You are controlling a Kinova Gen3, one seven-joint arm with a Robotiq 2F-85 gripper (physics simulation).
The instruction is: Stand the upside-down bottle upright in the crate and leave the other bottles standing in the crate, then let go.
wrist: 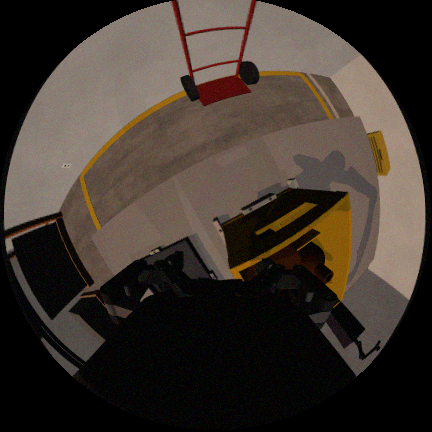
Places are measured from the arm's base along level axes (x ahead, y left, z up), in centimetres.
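Pixels of known places: gripper, fingertip midpoint: point(219, 261).
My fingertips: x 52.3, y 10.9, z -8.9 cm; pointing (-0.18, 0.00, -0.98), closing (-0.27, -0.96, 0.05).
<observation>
For each thing: its middle in the pictures, then the offset to it from my fingertips. "*": a spot on its surface instead.
- yellow crate, surface spot: point(342, 237) * dx -3.6, dy -20.2, dz +0.3 cm
- brown bottle, body centre: point(306, 258) dx -10.6, dy -17.5, dz -7.0 cm
- brown bottle shape, body centre: point(262, 248) dx -4.0, dy -7.2, dz -7.0 cm
- tray, surface spot: point(189, 252) * dx -5.2, dy +8.1, dz -15.1 cm
The yellow crate point(342, 237) is right of centre in the wrist view, with brown bottles inside. One brown bottle point(312, 252) shows its rounded shoulder, and its neck points toward the lower right. Another brown bottle shape point(286, 260) lies beside it, partly behind the right finger; its ends are too dark and covered to make out. My gripper point(219, 261) is open with nothing between the fingers. Its right finger overlaps the crate's near part in the view, and its left finger is in front of a dark grey panel. The lower crate interior is hidden by the gripper.
The dark grey flat panel or tray point(189, 252) is left of the crate. A red hand truck point(222, 91) stands far off at the top. A black framed object point(47, 267) is at the left edge. A yellow sign point(379, 152) is on the right wall.
</observation>
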